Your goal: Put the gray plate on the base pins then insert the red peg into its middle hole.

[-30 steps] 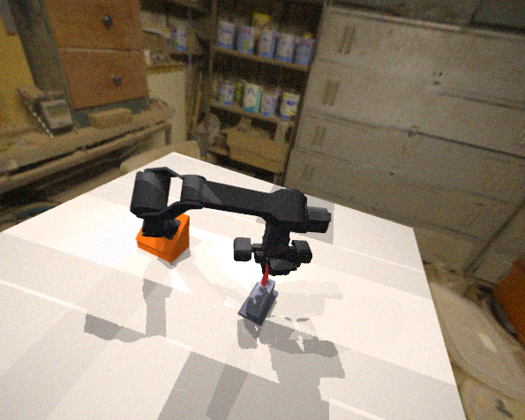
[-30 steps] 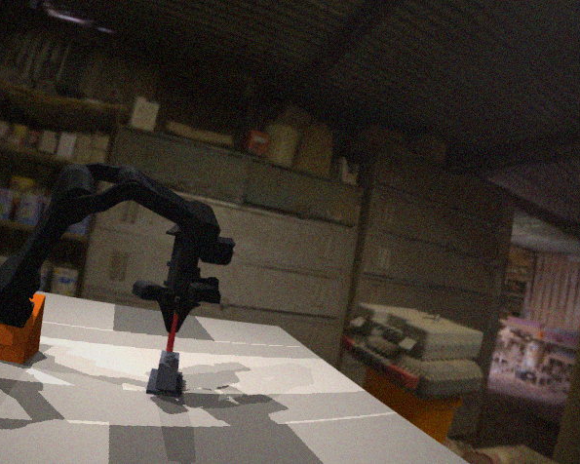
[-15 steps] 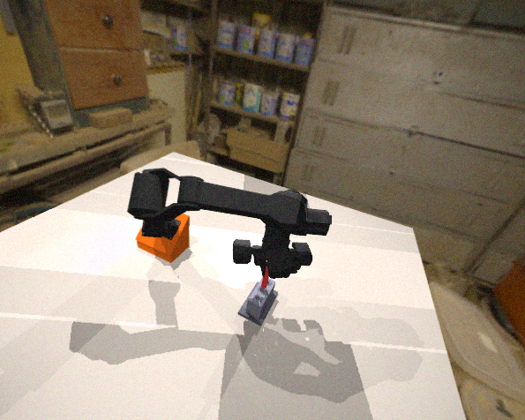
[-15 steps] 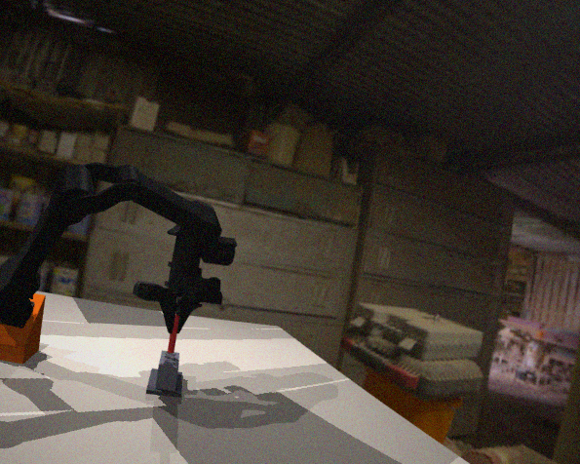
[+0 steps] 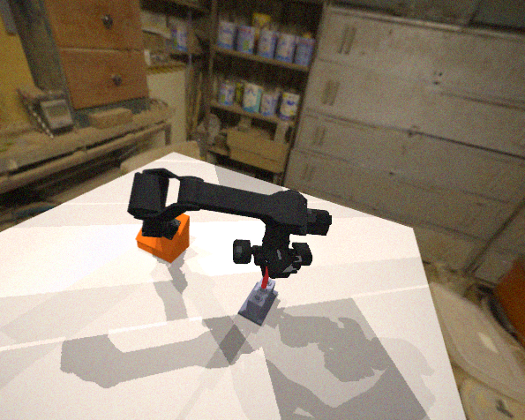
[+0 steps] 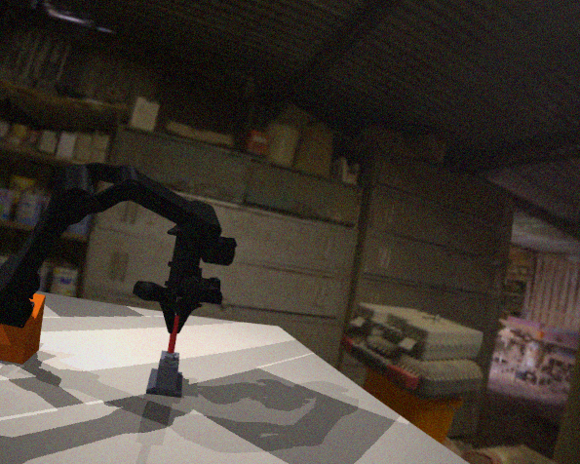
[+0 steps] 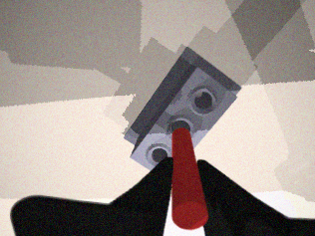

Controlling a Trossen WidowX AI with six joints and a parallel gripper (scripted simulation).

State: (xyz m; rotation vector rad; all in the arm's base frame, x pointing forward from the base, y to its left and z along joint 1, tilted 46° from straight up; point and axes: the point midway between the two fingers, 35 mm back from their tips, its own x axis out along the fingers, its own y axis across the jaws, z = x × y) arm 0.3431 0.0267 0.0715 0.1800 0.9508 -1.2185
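Right now my gripper tip is right at the red peg. From my gripper tip the other things lie so: gray plate 70 mm below; base 110 mm below.
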